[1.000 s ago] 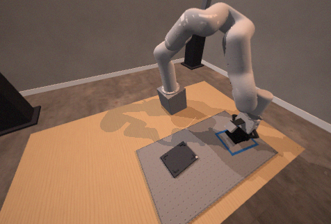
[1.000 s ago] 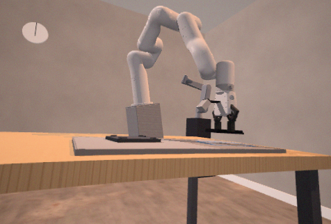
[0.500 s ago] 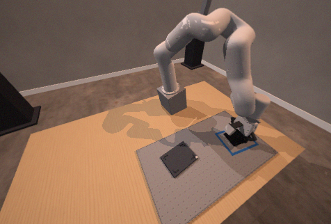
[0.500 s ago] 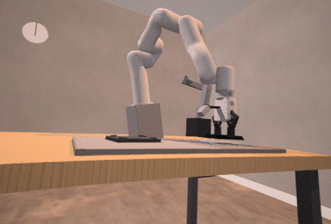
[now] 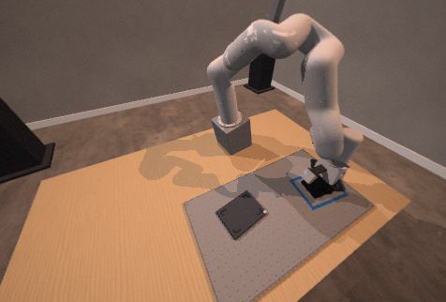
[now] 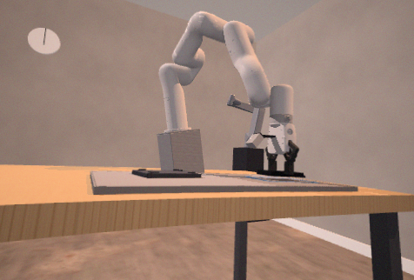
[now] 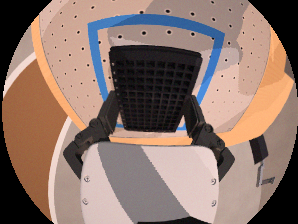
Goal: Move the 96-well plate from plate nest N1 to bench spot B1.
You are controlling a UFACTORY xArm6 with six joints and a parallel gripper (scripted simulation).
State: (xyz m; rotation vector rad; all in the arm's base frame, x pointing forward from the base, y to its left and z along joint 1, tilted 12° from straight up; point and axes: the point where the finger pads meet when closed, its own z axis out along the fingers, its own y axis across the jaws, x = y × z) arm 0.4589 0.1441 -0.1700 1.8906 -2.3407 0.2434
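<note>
The black 96-well plate lies 10 mm below my hand. Also, from my hand: dark plate nest N1: 90 mm behind, 360 mm to the right, 20 mm below.
</note>
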